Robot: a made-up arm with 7 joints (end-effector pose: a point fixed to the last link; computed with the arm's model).
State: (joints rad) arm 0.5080 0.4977 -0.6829 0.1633 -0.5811 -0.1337 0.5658
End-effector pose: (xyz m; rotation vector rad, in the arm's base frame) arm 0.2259 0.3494 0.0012 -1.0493 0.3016 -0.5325
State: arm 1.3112 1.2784 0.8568 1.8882 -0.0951 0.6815 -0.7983
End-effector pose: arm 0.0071 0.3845 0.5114 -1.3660 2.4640 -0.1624
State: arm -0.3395 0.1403 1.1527 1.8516 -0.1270 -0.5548 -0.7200
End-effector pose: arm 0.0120 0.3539 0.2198 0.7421 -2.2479 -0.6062
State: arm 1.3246 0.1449 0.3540 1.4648 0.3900 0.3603 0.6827
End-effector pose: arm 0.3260 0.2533 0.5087 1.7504 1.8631 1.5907
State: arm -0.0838 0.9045 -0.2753 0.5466 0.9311 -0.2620 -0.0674
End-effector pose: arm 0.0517 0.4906 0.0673 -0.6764 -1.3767 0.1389
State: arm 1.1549 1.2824 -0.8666 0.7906 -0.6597 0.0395 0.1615
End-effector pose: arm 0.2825 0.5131 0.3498 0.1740 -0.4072 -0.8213
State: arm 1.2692 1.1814 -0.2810 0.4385 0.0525 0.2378 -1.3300
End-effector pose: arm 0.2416 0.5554 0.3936 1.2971 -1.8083 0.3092
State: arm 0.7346 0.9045 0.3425 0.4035 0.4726 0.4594 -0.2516
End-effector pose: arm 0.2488 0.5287 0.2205 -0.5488 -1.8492 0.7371
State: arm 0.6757 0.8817 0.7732 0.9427 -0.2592 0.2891 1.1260
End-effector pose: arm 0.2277 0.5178 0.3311 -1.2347 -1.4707 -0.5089
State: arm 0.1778 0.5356 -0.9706 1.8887 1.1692 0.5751 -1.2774
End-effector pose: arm 0.1135 0.1486 0.1442 -1.1752 -0.9005 0.0265
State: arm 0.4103 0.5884 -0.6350 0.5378 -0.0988 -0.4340 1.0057
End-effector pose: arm 0.2315 0.3297 0.0269 -1.6824 0.1727 -0.8328
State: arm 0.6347 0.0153 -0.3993 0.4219 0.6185 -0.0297 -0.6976
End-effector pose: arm 0.3154 0.1404 0.0602 -0.9387 -1.5110 0.3211
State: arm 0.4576 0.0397 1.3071 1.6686 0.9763 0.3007 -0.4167
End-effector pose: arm 0.1675 0.3637 0.2023 0.6146 2.6249 -0.8745
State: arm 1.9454 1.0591 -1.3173 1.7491 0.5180 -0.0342 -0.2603
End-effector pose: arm 0.2828 0.2703 0.5264 -0.5294 -1.6541 -2.0371
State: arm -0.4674 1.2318 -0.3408 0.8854 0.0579 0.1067 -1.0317
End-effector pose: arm 0.0152 0.5057 0.1634 0.3196 -0.5846 -0.7982
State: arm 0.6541 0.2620 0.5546 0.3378 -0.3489 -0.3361 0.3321
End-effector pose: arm 0.3372 0.3106 0.0882 -1.3212 -1.4860 -0.3007
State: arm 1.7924 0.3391 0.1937 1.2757 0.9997 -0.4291 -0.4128
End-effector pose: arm 0.2799 0.2991 0.6384 0.7993 1.7100 0.3660
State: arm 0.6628 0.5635 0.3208 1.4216 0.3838 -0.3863 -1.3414
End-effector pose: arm 0.2777 0.3602 0.3157 -0.2896 2.9744 -0.3340
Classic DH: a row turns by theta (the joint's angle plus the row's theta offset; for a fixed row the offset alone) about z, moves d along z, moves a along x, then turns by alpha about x. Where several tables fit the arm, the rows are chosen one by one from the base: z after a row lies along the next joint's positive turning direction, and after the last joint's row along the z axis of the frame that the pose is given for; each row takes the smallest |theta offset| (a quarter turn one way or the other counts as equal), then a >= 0, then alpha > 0; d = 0 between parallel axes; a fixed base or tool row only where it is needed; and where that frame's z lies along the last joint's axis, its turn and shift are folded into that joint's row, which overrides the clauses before.
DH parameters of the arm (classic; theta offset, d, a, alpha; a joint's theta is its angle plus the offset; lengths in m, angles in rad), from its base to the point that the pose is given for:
base (fixed): 0 0.407 0.008 1.5708
joint 1: -1.5708 -0.186 0.025 -1.5708
joint 2: -1.5708 -0.02 0.009 1.5708
joint 3: -1.5708 -0.253 0.013 -1.5708
joint 4: 0 0.037 -0.013 1.5708
joint 5: 0 -0.195 -0.011 1.5708
joint 6: -1.5708 0.007 0.003 -1.5708
joint 7: -0.4151 0.004 0.0155 0.9844
tool (fixed): -1.2901 0.0036 0 0

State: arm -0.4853 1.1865 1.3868 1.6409 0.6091 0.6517 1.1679
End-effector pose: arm 0.0783 0.4612 0.4238 -1.4182 -1.1180 -0.8217
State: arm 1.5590 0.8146 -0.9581 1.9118 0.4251 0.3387 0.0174
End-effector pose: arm 0.2792 0.1982 0.4694 -0.8845 -1.3022 -1.9925
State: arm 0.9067 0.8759 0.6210 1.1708 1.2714 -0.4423 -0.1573
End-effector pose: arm 0.2344 0.4947 0.4061 0.4169 2.3598 0.3652
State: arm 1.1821 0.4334 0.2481 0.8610 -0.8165 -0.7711 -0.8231
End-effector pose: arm 0.3857 0.3391 0.4110 0.4944 -2.5389 -1.3744
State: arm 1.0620 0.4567 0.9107 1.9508 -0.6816 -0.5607 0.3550
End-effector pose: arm 0.1593 0.3433 0.4563 0.9822 -1.9464 -1.4082
